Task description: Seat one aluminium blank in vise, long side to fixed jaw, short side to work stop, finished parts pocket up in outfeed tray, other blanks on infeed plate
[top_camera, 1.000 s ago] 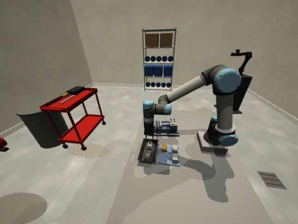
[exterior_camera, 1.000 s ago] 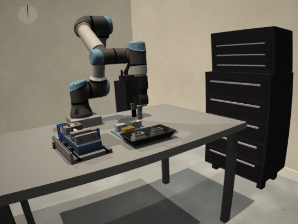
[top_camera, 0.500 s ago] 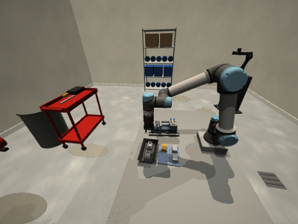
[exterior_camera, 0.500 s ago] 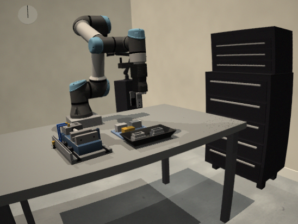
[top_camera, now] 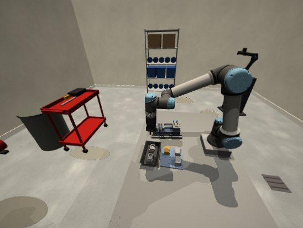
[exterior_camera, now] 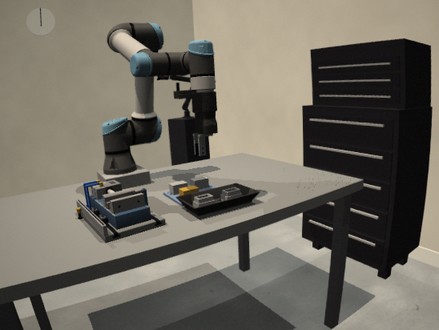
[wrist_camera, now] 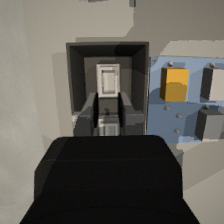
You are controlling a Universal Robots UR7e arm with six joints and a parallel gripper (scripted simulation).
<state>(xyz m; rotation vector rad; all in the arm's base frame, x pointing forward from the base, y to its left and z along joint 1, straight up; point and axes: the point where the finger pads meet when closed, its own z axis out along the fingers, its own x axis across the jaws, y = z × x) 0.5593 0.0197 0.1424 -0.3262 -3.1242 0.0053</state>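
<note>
My gripper is now 190 mm past the aluminium blank, 140 mm to the right of it and 170 mm above it. Also, from my hand: brass blank: 120 mm behind, 30 mm to the left, 170 mm below; vise: 150 mm behind, 230 mm to the right, 160 mm below.
</note>
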